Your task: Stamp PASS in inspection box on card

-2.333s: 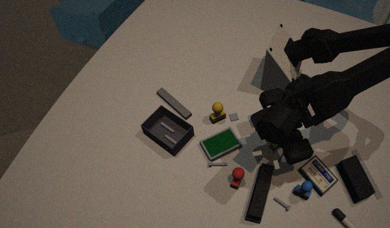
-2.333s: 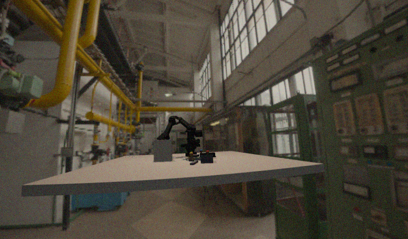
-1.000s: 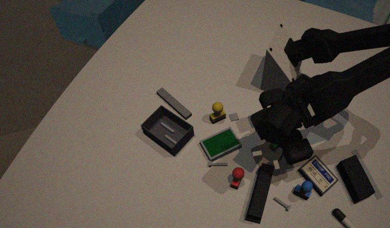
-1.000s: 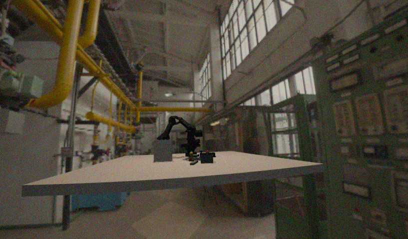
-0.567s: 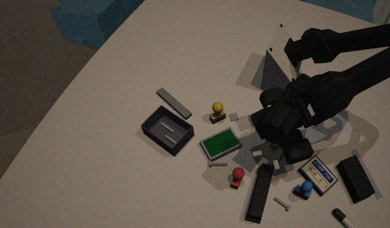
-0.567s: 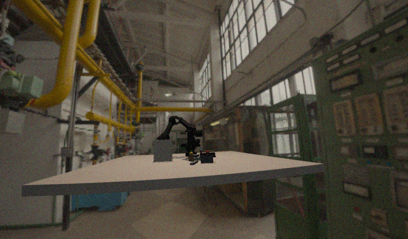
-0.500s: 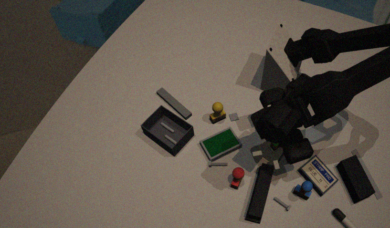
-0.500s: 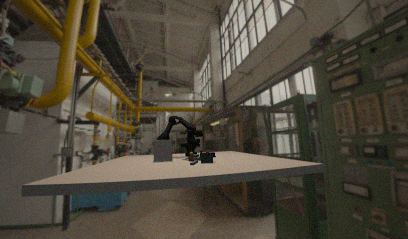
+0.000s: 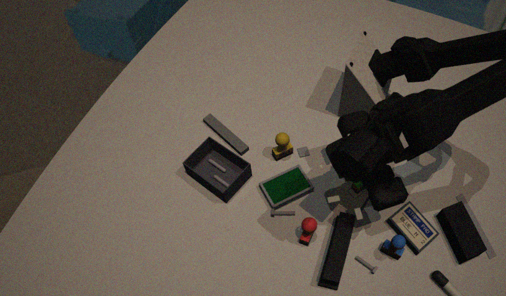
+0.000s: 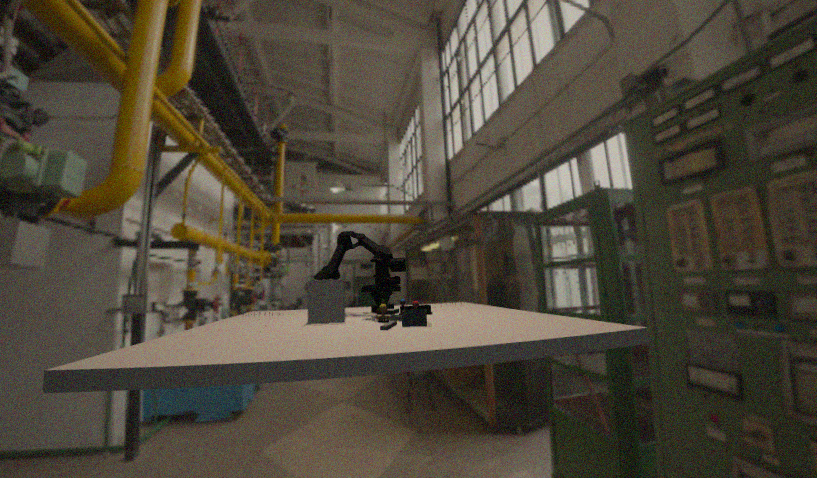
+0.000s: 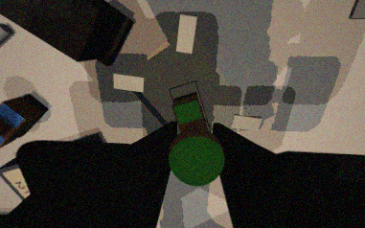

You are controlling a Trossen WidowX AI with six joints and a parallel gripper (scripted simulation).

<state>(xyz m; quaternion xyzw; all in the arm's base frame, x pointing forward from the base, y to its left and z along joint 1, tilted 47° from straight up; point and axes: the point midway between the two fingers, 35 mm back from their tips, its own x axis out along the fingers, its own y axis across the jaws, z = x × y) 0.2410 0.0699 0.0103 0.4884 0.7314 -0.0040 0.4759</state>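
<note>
The pale card lies 1 cm ahead of my gripper tip and 4 cm below it. From my gripper tip the other things lie so: green-knobbed stamp: right at my gripper tip; then labelled stamp-pad tin: 4 cm ahead, 13 cm to the left, 2 cm below; then long black block: 14 cm ahead, 1 cm to the left, 2 cm below.
</note>
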